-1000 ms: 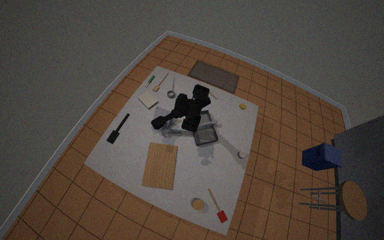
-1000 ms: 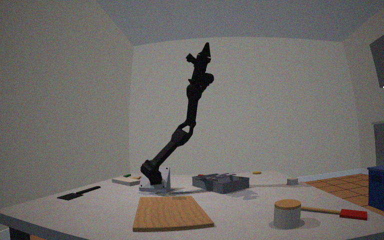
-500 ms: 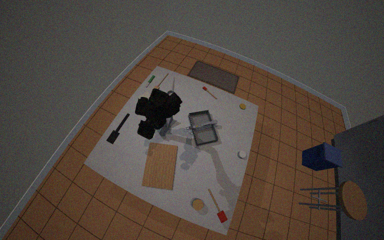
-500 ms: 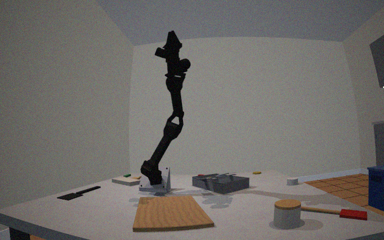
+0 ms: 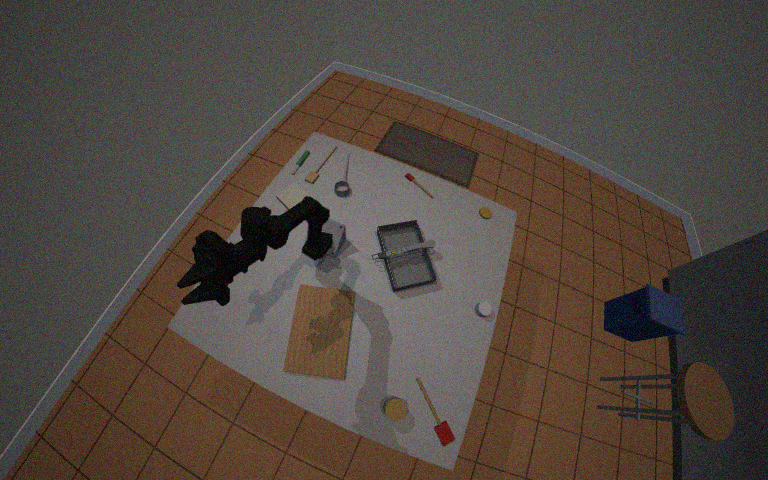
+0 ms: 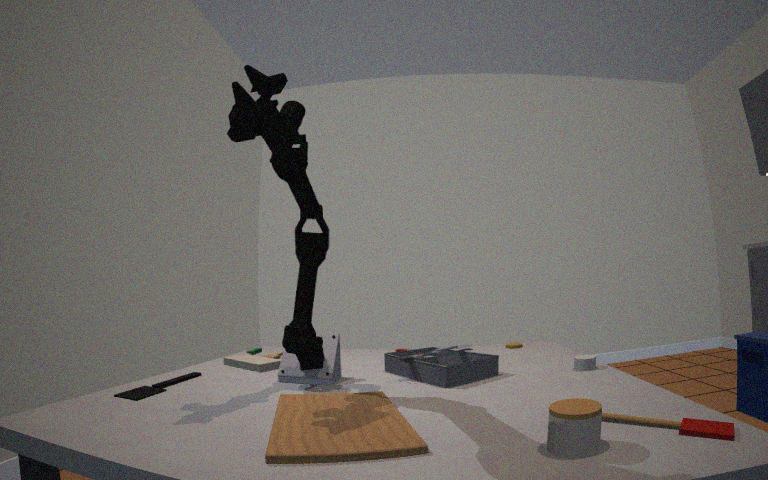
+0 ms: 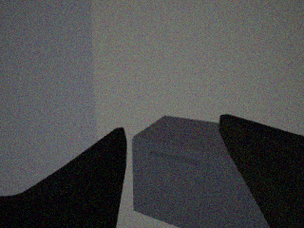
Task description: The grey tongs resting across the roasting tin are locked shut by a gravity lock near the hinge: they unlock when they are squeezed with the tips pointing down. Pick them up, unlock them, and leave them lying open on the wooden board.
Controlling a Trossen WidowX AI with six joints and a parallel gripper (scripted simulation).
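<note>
The yellow lock is 370 mm ahead of my gripper tip, 500 mm to the left of it and 590 mm below it. The rest, counted from my gripper tip: roasting tin: 430 mm ahead, 520 mm to the left, 630 mm below; then wooden board: 170 mm ahead, 100 mm to the left, 650 mm below; then black spatula: 310 mm behind, 270 mm to the left, 660 mm below.
</note>
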